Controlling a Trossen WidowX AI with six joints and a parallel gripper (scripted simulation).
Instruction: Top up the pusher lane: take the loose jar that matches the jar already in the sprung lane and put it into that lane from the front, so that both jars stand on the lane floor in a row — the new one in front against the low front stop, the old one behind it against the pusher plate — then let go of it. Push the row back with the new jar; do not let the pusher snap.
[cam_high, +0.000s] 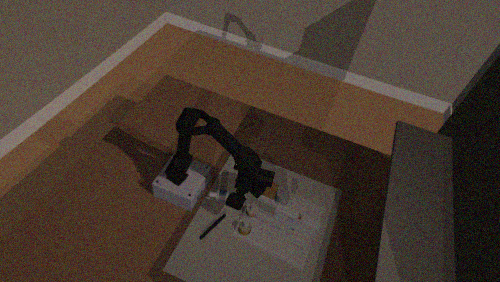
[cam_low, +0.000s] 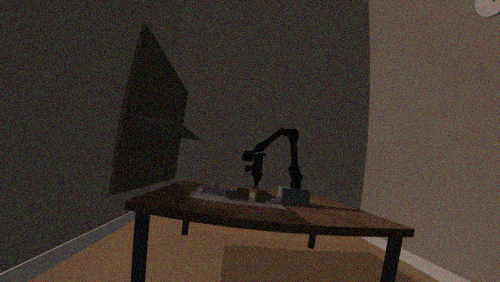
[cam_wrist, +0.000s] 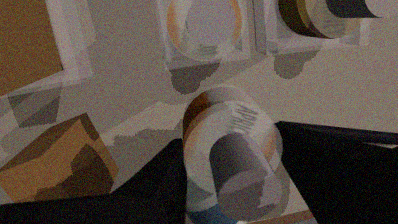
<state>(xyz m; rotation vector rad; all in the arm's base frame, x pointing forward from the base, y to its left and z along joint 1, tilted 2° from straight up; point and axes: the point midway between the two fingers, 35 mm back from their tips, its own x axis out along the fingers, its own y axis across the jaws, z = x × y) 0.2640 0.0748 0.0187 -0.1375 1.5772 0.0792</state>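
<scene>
Now: gripper tip 13 cm to the left of the black stick, 7 cm above it and 4 cm past it. Also, from my gripper tip: lane fixture 20 cm ahead, 6 cm below, 5 cm to the left.
</scene>
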